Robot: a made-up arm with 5 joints.
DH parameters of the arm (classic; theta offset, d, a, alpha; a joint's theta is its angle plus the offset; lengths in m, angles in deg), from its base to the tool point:
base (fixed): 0 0.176 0 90
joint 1: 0 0.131 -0.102 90
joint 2: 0 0.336 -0.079 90
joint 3: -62.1 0 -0.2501 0
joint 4: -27.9 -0.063 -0.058 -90
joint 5: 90 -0.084 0.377 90
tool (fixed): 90 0.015 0 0
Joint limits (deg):
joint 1: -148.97..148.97
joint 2: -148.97..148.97
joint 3: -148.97..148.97
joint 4: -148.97..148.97
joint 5: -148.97..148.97
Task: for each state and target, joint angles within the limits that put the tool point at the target. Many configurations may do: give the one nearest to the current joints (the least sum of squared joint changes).
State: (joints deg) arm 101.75 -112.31 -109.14 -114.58 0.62
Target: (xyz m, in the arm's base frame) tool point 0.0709 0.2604 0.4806
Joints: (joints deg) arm 130.72 -118.57 -118.68 -110.67 -2.71
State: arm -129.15 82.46 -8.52 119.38 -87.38
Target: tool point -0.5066 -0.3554 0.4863
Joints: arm -111.93 76.83 -20.64 125.70 -90.02
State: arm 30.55 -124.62 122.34 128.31 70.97
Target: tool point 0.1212 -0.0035 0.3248
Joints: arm 31.59 -113.01 105.06 110.75 51.29
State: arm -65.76 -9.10 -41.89 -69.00 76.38
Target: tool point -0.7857 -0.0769 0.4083
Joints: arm -116.69 -20.21 -16.21 -54.10 96.58
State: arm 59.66 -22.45 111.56 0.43 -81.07
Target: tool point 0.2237 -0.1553 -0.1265
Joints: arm 48.80 -21.63 121.76 31.84 -92.65
